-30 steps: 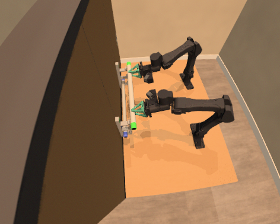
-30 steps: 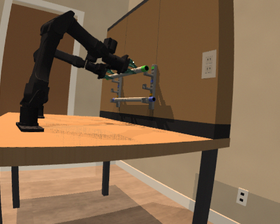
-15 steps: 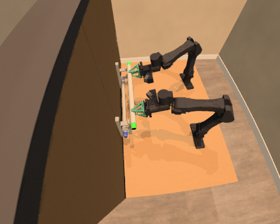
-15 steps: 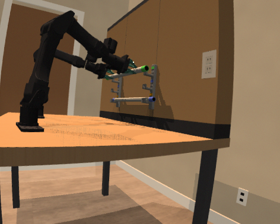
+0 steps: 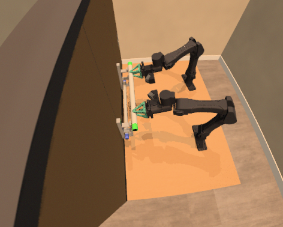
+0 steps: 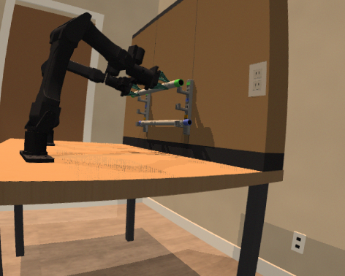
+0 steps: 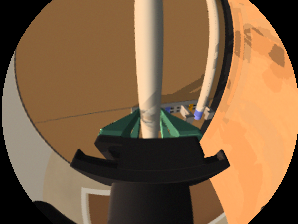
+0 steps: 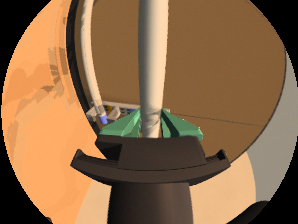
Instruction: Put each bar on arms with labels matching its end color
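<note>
My right hand is 15 cm to the right of the green-ended bar and 1 cm past it. Also, from my right hand: wall socket (40 cm to the right, 14 cm ahead, 2 cm below); brown wall panel (15 cm to the left, 14 cm ahead, 11 cm above); blue-ended bar (16 cm below, 14 cm to the left, 5 cm ahead).
My left hand is 2 cm short of the green-ended bar and 14 cm to the left of it. From my left hand the other things lie so: wall socket 17 cm ahead, 70 cm to the right, 2 cm below; brown wall panel 17 cm ahead, 14 cm to the right, 11 cm above; blue-ended bar 8 cm ahead, 15 cm to the right, 17 cm below.
</note>
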